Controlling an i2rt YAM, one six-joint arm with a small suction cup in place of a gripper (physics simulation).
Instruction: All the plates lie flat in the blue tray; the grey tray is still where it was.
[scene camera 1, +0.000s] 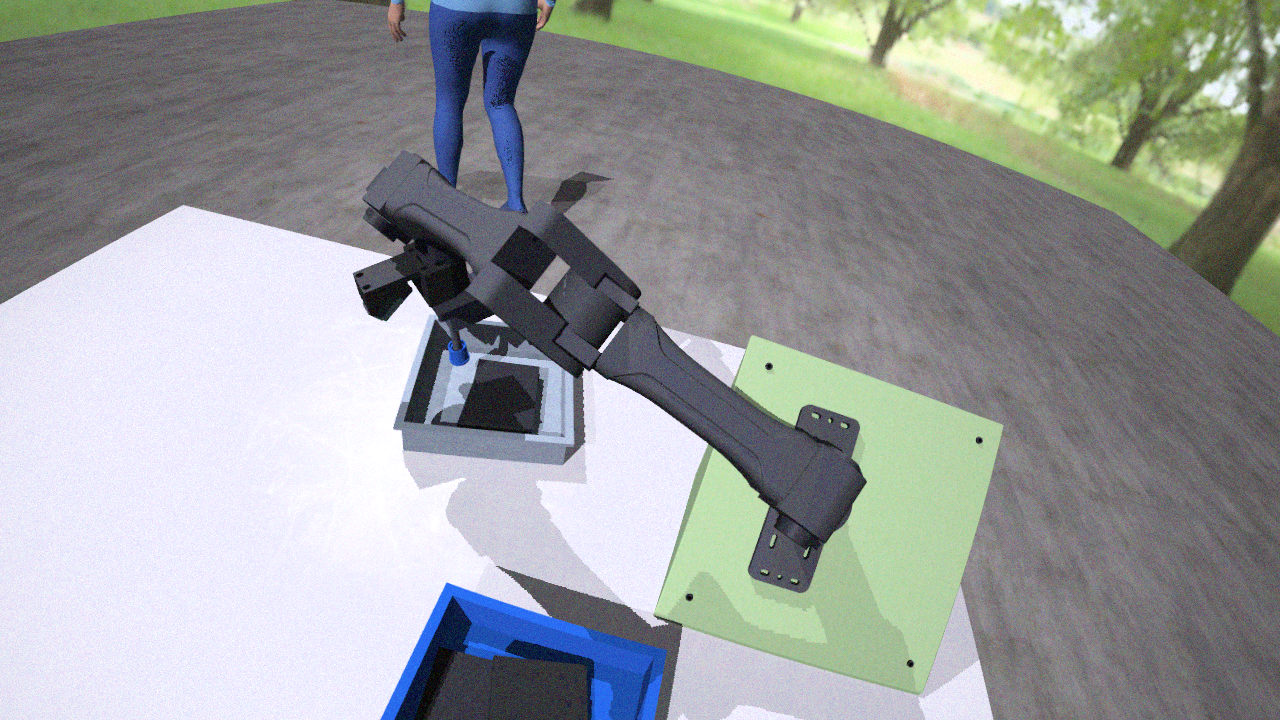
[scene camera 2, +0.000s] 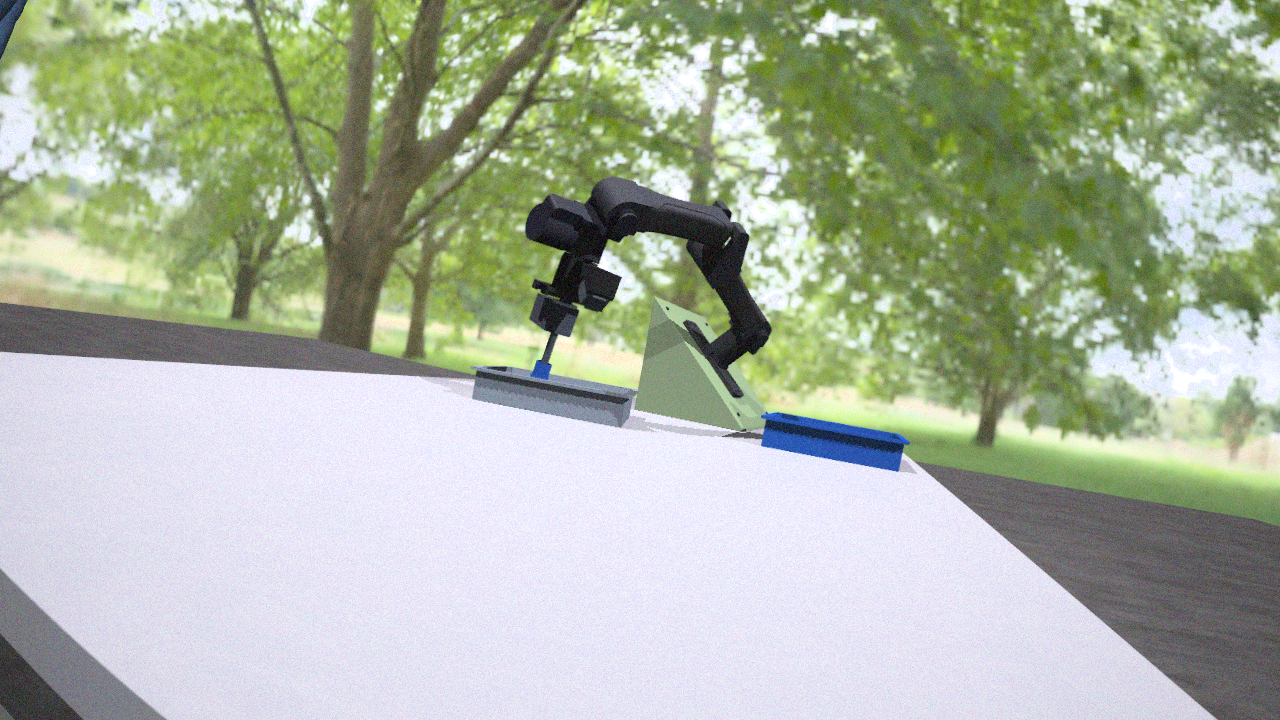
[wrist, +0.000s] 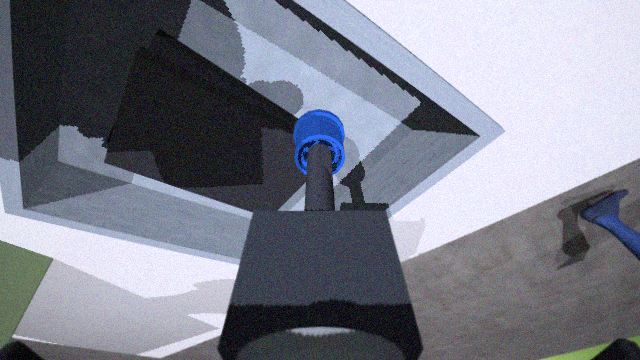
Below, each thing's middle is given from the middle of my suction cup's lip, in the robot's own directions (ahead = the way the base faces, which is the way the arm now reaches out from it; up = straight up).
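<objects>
With the grey tray (scene camera 1: 435, 393) as my reference, my suction cup is 10 mm to the right of it, 60 mm past it and 30 mm above it. The blue tray (scene camera 1: 619, 672) is 430 mm to the left of my suction cup, 280 mm behind it and 30 mm below it.
</objects>
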